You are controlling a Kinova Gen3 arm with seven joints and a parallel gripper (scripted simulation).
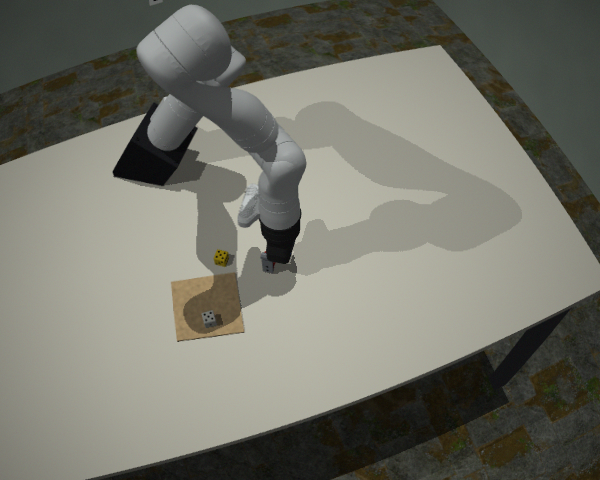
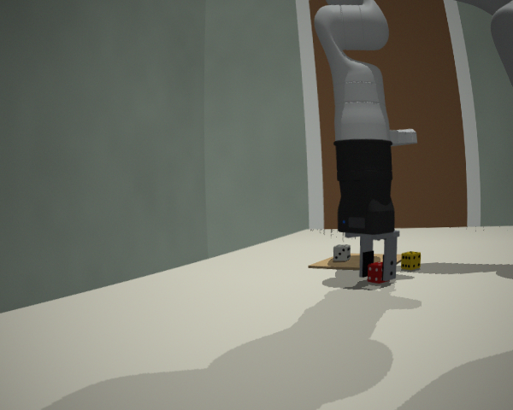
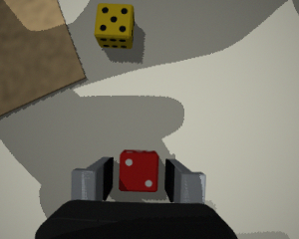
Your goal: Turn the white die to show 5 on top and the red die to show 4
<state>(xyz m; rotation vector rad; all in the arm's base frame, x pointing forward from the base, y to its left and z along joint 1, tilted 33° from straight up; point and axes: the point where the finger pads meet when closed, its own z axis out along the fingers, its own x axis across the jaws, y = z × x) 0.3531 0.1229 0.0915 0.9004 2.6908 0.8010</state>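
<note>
Right now my hand is 10 mm above the red die. Also, from my hand: white die: 100 mm ahead, 160 mm to the right, 10 mm below; then brown mat: 60 mm ahead, 160 mm to the right, 20 mm below; then yellow die: 40 mm behind, 100 mm to the right, 10 mm below.
</note>
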